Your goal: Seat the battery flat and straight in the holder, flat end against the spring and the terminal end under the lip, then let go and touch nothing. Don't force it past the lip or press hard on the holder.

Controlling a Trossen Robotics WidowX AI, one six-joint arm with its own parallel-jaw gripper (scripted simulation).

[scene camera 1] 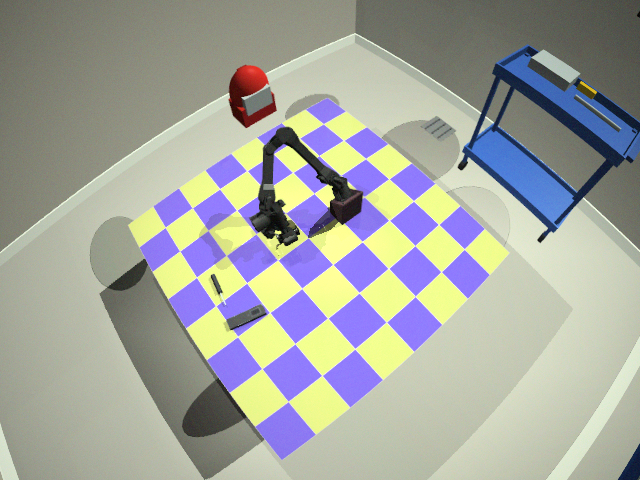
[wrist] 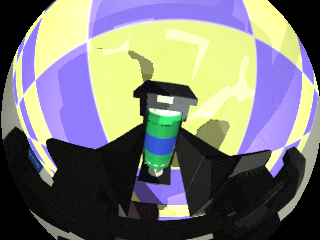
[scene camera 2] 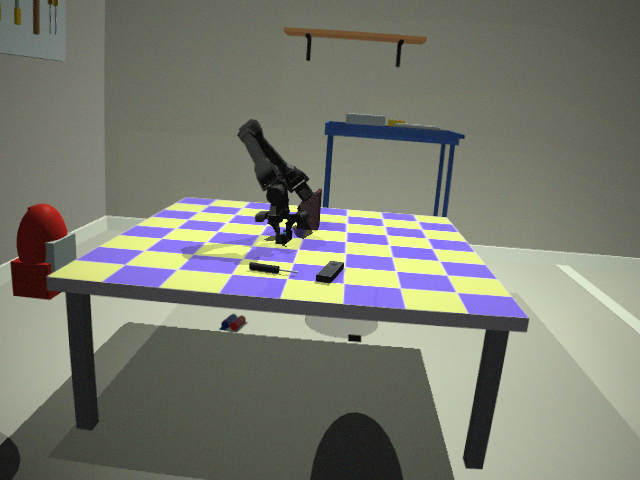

Labels:
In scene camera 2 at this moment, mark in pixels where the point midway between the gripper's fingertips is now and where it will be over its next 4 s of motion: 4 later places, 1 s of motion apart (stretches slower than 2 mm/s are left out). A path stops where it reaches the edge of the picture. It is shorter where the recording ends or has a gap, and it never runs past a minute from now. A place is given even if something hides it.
My gripper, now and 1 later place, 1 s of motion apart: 283, 239; 284, 215

